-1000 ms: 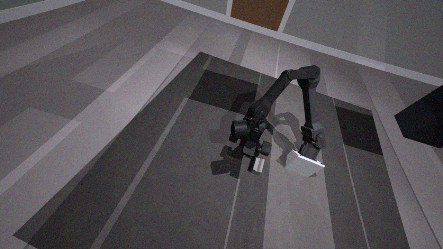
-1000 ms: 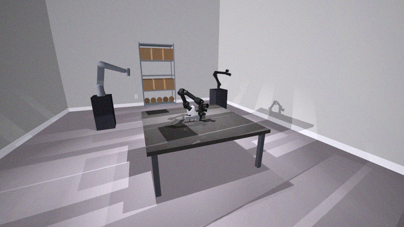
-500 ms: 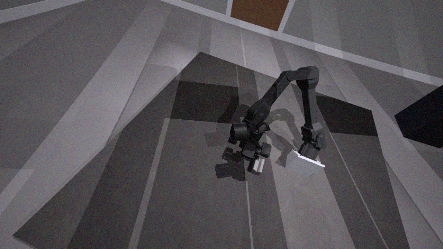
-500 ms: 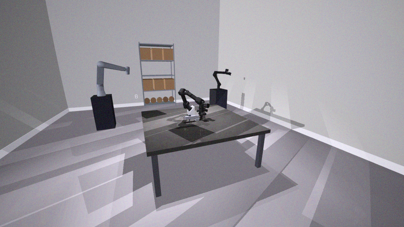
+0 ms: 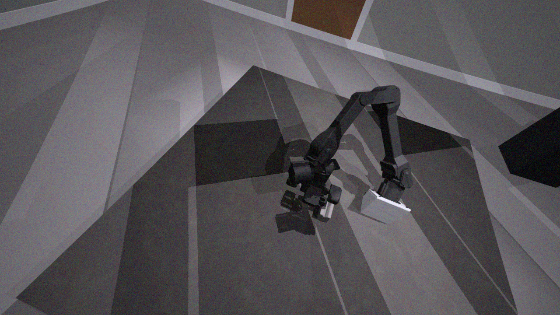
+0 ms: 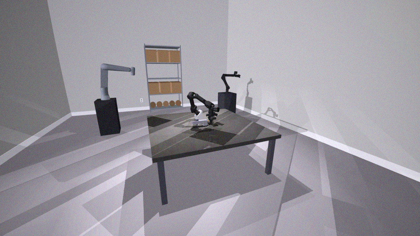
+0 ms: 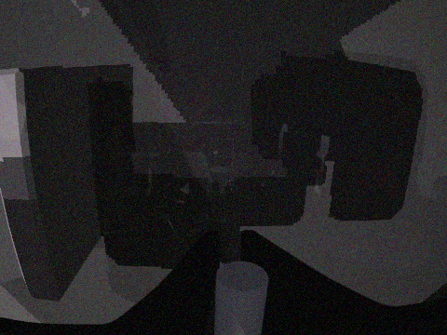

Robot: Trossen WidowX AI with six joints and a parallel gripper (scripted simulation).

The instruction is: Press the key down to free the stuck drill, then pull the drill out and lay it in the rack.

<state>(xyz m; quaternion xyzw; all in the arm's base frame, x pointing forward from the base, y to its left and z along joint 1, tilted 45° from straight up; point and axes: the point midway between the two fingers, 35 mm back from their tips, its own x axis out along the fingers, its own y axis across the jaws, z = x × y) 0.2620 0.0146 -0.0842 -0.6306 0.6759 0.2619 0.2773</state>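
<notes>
Right now my gripper tip is 5 cm to the left of the drill and 3 cm below it. Also, from my gripper tip: blue key 18 cm to the right, 4 cm above, 1 cm behind; rack 7 cm behind, 3 cm to the left.
</notes>
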